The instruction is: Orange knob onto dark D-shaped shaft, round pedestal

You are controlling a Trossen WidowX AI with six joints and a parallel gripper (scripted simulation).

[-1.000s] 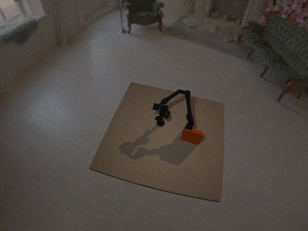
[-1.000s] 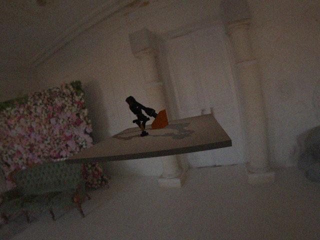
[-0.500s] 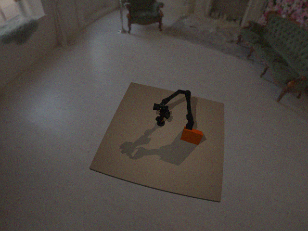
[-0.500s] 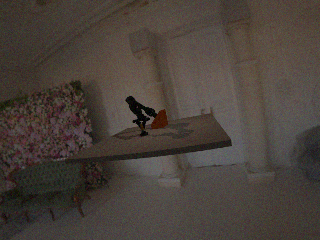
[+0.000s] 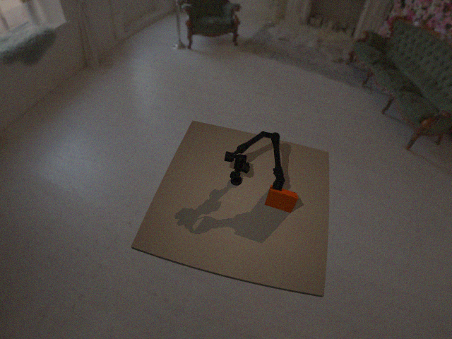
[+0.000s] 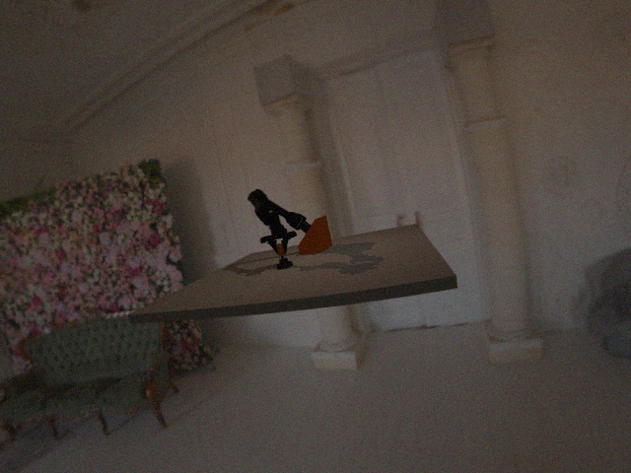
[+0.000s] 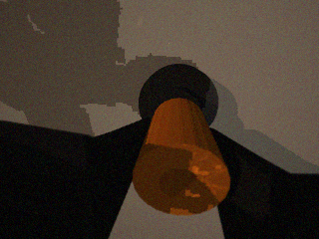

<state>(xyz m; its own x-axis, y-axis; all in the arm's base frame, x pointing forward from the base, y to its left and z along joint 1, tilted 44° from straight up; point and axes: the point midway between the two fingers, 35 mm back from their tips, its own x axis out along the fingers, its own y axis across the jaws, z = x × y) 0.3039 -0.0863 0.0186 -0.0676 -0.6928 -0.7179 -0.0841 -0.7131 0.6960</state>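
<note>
Now: gripper tip 2 cm below the orange knob. Round my gripper tip: dark round pedestal: 4 cm below.
</note>
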